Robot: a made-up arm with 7 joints. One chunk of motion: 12 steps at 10 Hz.
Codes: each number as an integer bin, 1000 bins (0 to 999) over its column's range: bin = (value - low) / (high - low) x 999, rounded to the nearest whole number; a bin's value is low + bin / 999 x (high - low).
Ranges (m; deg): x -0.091..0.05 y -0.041..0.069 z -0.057..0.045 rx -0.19..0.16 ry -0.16..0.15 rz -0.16..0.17
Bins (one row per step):
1: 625 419 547 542 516 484
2: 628 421 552 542 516 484
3: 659 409 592 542 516 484
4: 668 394 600 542 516 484
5: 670 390 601 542 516 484
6: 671 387 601 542 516 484
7: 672 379 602 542 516 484
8: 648 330 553 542 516 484
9: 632 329 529 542 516 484
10: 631 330 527 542 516 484
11: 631 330 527 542 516 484
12: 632 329 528 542 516 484
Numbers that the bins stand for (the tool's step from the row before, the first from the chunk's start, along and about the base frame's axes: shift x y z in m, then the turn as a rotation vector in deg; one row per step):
1: -0.00279 0.00514 -0.00115 0.000 0.000 0.000
2: -0.00236 0.00536 -0.00064 0.000 0.000 0.000
3: 0.00201 0.00404 0.00344 0.000 0.000 0.000
4: 0.00328 0.00238 0.00426 0.000 0.000 0.000
5: 0.00356 0.00194 0.00436 0.000 0.000 0.000
6: 0.00371 0.00161 0.00436 0.000 0.000 0.000
7: 0.00385 0.00073 0.00447 0.000 0.000 0.000
8: 0.00046 -0.00466 -0.00054 0.000 0.000 0.000
9: -0.00180 -0.00477 -0.00299 0.000 0.000 0.000
10: -0.00194 -0.00466 -0.00319 0.000 0.000 0.000
11: -0.00194 -0.00466 -0.00319 0.000 0.000 0.000
12: -0.00180 -0.00477 -0.00309 0.000 0.000 0.000

